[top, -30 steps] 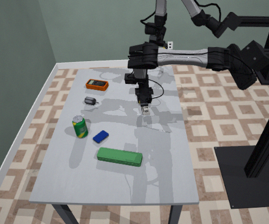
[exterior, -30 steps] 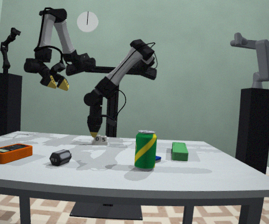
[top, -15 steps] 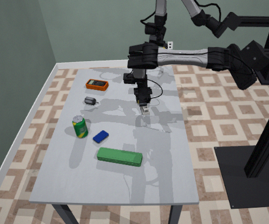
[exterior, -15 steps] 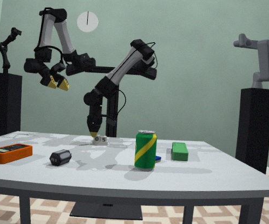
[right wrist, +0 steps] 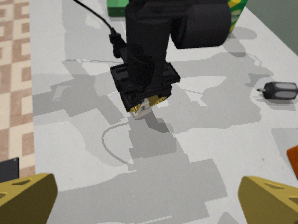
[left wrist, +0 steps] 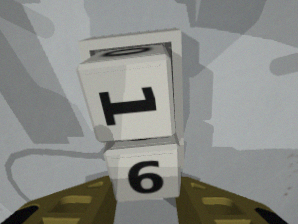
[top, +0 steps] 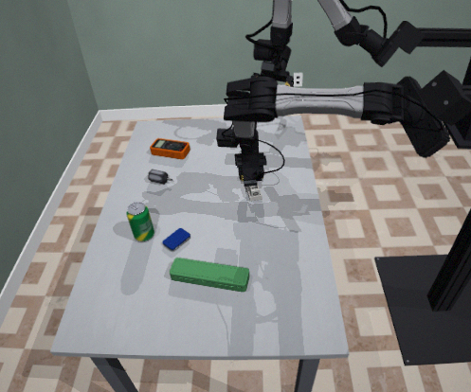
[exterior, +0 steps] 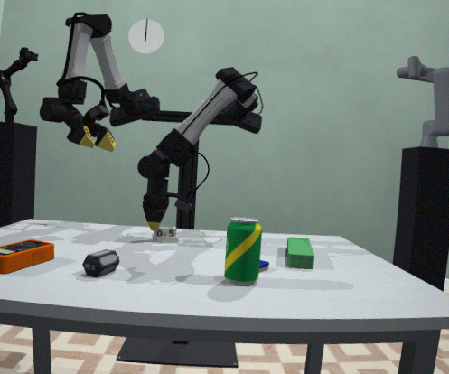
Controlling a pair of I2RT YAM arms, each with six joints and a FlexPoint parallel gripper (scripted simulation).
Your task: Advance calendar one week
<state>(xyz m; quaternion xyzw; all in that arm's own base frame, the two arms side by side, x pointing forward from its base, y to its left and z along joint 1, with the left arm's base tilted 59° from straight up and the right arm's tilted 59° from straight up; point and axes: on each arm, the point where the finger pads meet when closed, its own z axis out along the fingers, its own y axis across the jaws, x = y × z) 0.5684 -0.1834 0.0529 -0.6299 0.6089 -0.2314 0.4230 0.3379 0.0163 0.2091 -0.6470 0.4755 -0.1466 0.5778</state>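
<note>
Now: left hand 30 mm to the right of the pale calendar tray, 30 mm above it and 10 mm past it. The rest, counted from my left hand: orange multimeter 340 mm ahead, 210 mm to the right, 20 mm below; blue block 260 mm to the left, 210 mm ahead, 30 mm below; dark grey object 330 mm ahead, 20 mm to the right, 20 mm below.
</note>
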